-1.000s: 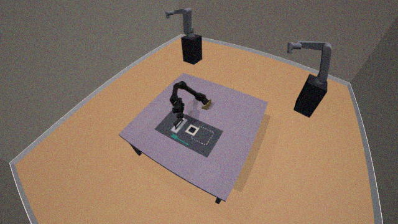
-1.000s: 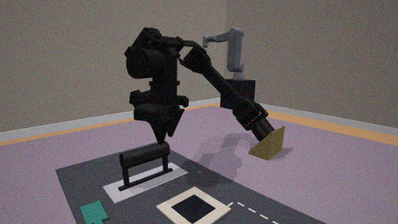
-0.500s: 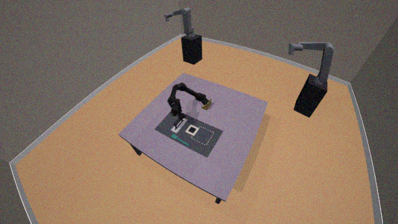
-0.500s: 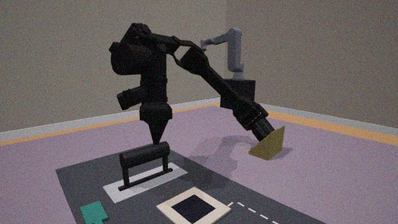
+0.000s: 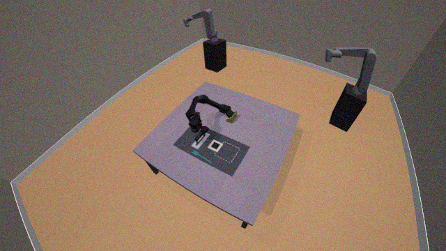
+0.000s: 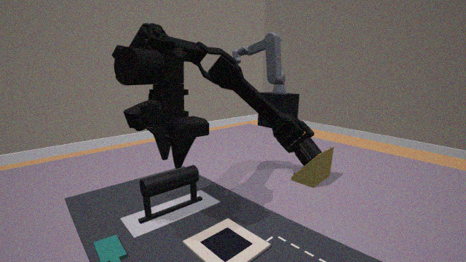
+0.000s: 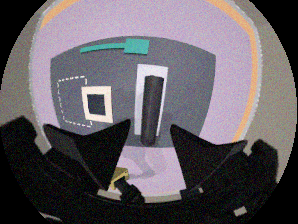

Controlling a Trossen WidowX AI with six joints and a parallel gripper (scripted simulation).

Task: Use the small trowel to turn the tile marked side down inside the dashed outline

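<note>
The dark mat is 12 cm to the left of my gripper tip and 13 cm below it. Round my gripper tip: teal trowel (14 cm ahead, 11 cm to the left, 10 cm below); then tile (2 cm behind, 15 cm to the left, 10 cm below).
</note>
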